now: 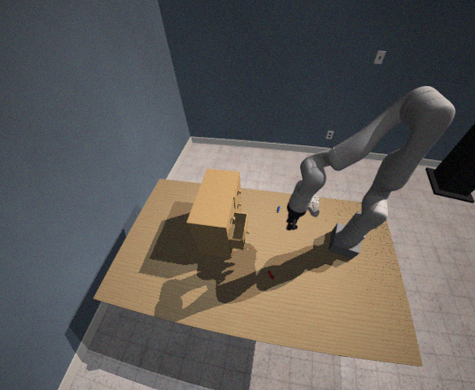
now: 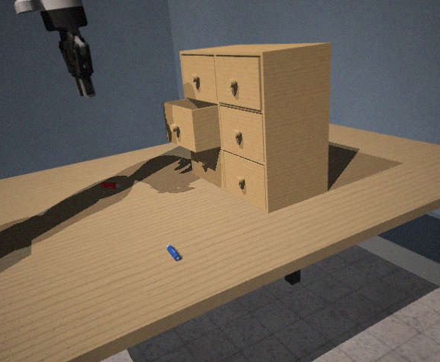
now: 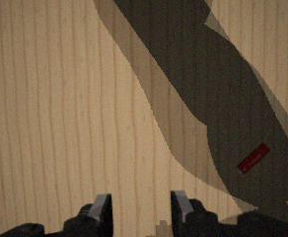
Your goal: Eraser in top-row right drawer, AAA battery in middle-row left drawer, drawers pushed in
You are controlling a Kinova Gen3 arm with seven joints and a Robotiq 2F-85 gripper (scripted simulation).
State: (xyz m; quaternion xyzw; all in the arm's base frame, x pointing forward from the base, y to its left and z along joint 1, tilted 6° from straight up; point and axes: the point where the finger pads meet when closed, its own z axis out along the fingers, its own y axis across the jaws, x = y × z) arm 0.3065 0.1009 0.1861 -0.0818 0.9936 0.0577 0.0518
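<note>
Right now the AAA battery is 70 mm ahead of my hand, 260 mm to the right of it and 270 mm below it. Also, from my hand: dark red battery 20 mm ahead, 150 mm to the left, 270 mm below; white eraser 360 mm ahead, 100 mm to the right, 50 mm below.
</note>
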